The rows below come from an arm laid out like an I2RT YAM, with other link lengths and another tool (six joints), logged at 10 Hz.
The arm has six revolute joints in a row. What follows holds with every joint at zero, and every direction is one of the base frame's.
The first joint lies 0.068 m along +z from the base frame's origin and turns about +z.
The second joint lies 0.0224 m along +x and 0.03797 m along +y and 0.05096 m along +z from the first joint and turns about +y.
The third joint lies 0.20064 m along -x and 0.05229 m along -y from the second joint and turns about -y.
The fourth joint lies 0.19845 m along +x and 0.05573 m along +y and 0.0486 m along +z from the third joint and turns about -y.
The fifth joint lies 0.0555 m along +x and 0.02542 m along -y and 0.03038 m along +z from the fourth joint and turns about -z.
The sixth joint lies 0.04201 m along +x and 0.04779 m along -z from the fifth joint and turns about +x.
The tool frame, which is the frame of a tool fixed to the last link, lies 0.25 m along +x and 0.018 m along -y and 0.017 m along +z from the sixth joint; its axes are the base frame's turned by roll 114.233, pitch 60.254 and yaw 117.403 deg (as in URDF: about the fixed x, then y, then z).
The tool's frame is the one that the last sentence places.
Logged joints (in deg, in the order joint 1, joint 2, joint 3, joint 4, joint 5, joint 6), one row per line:
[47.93, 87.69, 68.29, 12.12, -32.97, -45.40]
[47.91, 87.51, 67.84, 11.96, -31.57, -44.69]
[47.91, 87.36, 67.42, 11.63, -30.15, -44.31]
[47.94, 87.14, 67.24, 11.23, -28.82, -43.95]
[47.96, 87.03, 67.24, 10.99, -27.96, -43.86]
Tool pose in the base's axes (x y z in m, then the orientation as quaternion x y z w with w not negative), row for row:
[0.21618, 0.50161, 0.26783, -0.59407, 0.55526, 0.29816, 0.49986]
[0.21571, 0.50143, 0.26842, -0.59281, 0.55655, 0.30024, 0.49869]
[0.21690, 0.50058, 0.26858, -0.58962, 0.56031, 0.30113, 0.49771]
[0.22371, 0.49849, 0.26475, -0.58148, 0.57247, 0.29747, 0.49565]
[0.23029, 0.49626, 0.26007, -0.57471, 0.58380, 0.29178, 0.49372]
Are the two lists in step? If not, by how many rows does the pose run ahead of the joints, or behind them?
The pose runs 2 rows behind the joints: the pose in row i belongs to the joints in row i - 2.
